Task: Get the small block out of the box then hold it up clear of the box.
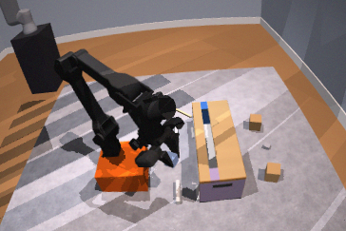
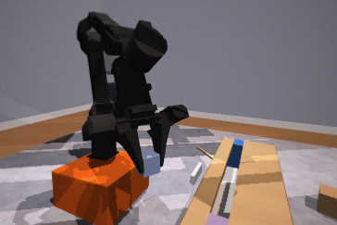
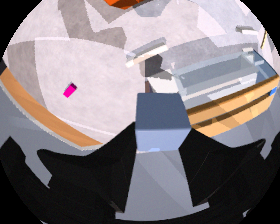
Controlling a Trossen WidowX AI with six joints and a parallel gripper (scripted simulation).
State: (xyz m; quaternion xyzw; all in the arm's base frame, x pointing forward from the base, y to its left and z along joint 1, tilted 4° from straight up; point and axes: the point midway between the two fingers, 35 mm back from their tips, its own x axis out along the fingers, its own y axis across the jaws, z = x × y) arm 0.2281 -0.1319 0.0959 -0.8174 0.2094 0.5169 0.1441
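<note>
Now: the pale blue block 10 mm to the left of my gripper tip, 10 mm behind it and 10 mm above it. Also, from my gripper tip: thin wooden stick 450 mm to the left, 170 mm below; then box 140 mm to the left, 110 mm below, 100 mm ahead; then grey piece 360 mm ahead, 170 mm to the left, 160 mm below.
</note>
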